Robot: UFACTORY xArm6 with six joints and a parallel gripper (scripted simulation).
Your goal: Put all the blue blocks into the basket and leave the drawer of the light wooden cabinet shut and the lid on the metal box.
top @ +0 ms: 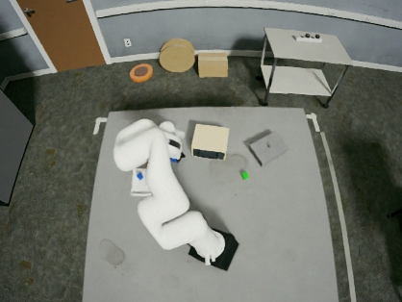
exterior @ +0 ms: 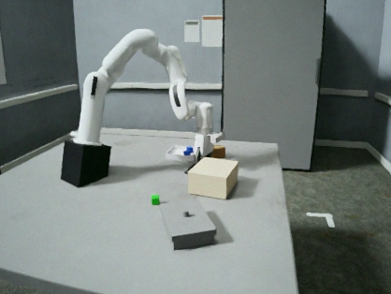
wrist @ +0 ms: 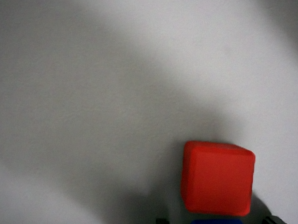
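Right now the white basket is 130 mm behind my hand, 160 mm to the left of it and 10 mm below it. Round my hand: light wooden cabinet: 50 mm ahead, 200 mm to the right, 20 mm above; then brown box: 30 mm ahead, 150 mm to the left, 20 mm above; then dark-rimmed drawer: 40 mm ahead, 200 mm to the right, 20 mm above.
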